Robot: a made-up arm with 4 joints. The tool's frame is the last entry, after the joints.
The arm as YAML. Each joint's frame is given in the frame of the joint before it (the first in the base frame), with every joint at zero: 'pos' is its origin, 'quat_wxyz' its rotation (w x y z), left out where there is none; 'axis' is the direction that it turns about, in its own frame. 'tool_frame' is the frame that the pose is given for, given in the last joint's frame.
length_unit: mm
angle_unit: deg
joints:
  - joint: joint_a
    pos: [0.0, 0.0, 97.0]
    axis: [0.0, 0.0, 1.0]
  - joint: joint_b
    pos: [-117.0, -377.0, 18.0]
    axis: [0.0, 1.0, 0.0]
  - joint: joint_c
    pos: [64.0, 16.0, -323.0]
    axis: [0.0, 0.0, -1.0]
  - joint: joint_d
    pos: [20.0, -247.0, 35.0]
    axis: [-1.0, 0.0, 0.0]
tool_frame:
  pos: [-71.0, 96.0, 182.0]
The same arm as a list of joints. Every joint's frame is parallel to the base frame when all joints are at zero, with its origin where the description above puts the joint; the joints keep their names.
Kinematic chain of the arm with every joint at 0, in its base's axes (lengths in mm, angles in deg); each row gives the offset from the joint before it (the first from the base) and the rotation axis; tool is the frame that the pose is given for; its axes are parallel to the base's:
joint_a: xyz 0 0 97 axis +z
joint_b: xyz -117 -377 18 axis +y
joint_c: xyz 64 16 -323 axis -z
joint_d: xyz 20 -247 35 axis -x
tool: xyz -71 96 182

